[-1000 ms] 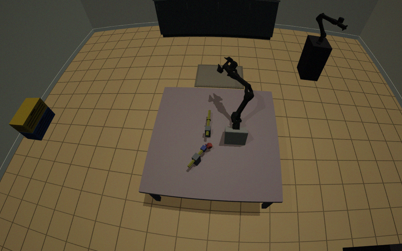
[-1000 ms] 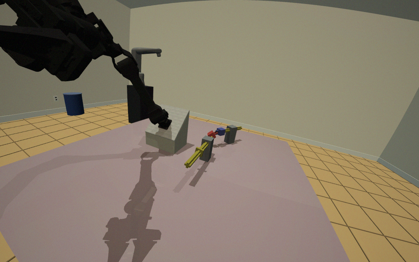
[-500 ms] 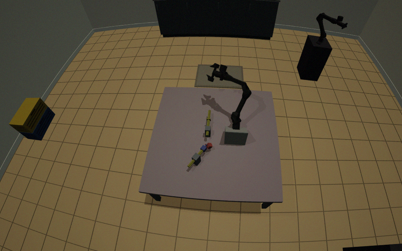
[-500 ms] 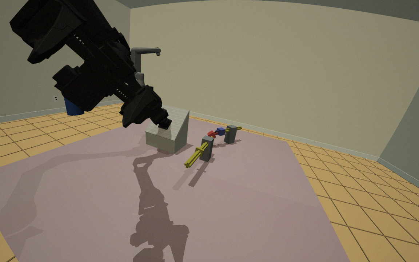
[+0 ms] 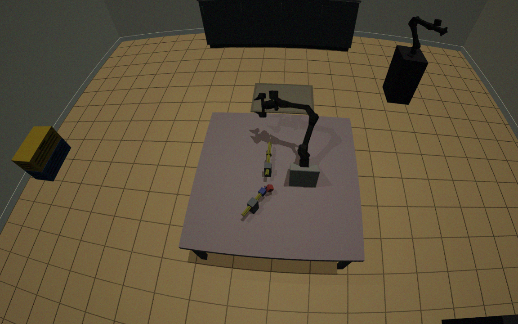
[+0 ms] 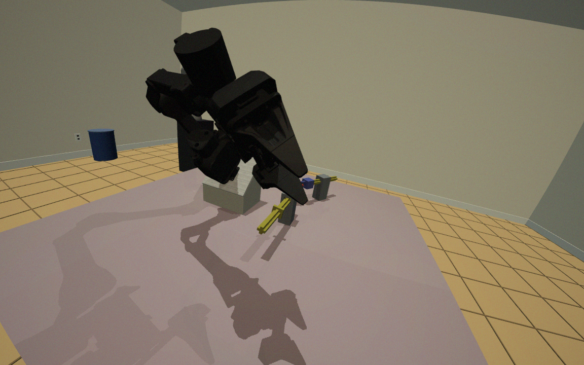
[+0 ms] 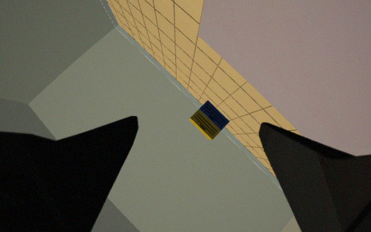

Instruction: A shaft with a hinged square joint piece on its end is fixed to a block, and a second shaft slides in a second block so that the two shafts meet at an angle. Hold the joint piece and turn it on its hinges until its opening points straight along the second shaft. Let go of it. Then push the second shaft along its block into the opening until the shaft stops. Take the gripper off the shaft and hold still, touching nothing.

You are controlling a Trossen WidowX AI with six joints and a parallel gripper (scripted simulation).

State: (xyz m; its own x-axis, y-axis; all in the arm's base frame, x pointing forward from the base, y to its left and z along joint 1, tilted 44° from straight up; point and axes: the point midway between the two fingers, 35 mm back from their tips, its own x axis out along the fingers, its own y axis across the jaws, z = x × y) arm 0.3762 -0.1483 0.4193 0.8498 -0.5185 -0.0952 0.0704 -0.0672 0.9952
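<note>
My gripper tip is now 160 mm past the red joint piece, 580 mm to the right of it and 240 mm above it.
</note>
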